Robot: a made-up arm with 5 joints.
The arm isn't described. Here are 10 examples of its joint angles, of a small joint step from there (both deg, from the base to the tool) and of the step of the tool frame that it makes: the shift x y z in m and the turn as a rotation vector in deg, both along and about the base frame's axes.
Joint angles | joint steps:
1: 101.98 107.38 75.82 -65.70 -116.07 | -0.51 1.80 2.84 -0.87 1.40
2: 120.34 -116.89 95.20 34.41 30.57 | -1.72 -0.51 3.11 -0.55 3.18
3: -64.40 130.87 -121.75 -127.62 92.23 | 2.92 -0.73 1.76 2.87 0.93
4: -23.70 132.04 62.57 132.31 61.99 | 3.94 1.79 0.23 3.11 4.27
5: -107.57 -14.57 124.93 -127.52 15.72 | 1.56 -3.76 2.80 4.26 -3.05
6: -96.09 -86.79 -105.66 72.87 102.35 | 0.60 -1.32 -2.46 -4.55 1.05
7: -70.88 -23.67 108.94 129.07 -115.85 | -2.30 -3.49 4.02 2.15 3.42
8: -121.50 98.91 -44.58 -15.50 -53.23 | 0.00 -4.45 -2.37 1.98 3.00
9: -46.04 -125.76 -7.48 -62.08 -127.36 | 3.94 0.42 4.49 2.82 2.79
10: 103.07 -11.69 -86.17 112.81 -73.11 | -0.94 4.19 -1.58 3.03 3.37
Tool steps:
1: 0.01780 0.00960 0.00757 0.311 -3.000 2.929
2: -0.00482 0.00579 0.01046 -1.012 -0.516 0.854
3: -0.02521 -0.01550 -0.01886 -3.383 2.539 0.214
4: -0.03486 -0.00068 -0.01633 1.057 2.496 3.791
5: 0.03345 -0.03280 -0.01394 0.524 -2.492 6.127
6: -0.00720 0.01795 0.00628 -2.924 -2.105 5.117
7: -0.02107 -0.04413 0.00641 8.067 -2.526 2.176
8: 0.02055 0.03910 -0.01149 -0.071 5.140 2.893
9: 0.04747 0.02610 0.01623 -4.955 4.974 0.660
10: 0.00462 -0.00630 -0.00702 2.247 2.213 6.722
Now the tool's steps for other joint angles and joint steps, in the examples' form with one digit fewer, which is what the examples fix.
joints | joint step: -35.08 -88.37 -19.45 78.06 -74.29 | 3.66 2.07 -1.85 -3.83 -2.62
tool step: 0.0152 0.0296 0.0244 -0.19 2.23 -5.40
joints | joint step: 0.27 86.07 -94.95 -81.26 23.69 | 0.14 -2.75 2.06 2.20 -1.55
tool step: 0.0090 0.0163 -0.0069 0.44 -2.05 -1.58
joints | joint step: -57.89 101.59 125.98 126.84 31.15 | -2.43 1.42 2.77 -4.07 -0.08
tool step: -0.0173 -0.0219 0.0304 -0.75 -5.63 -4.93
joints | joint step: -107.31 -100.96 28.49 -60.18 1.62 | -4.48 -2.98 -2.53 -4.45 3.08
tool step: -0.0240 -0.0434 -0.0349 3.79 -7.76 -0.23
